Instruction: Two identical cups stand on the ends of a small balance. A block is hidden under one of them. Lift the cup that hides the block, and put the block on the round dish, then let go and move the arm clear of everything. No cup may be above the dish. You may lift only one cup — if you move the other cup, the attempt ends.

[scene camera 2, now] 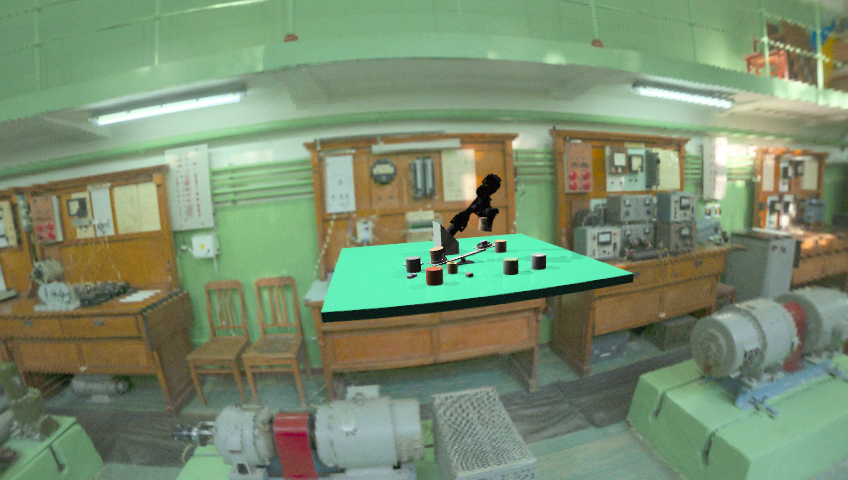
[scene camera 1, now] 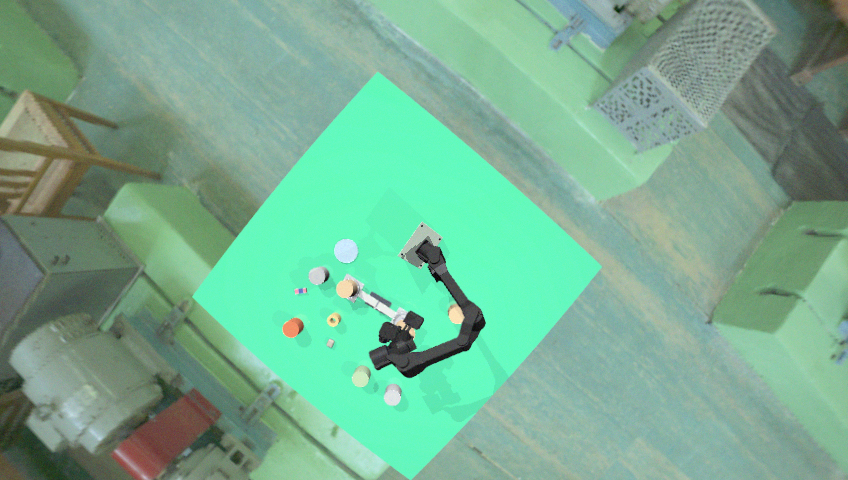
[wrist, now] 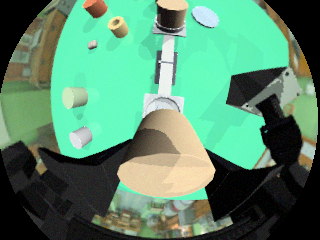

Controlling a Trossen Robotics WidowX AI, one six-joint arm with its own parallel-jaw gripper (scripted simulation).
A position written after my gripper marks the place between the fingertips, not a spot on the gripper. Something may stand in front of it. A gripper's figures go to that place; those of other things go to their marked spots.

Scene:
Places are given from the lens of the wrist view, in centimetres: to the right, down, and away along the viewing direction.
my gripper (wrist: 164, 145): 1, 3, 9
balance (wrist: 152, 101): -1, -4, 18

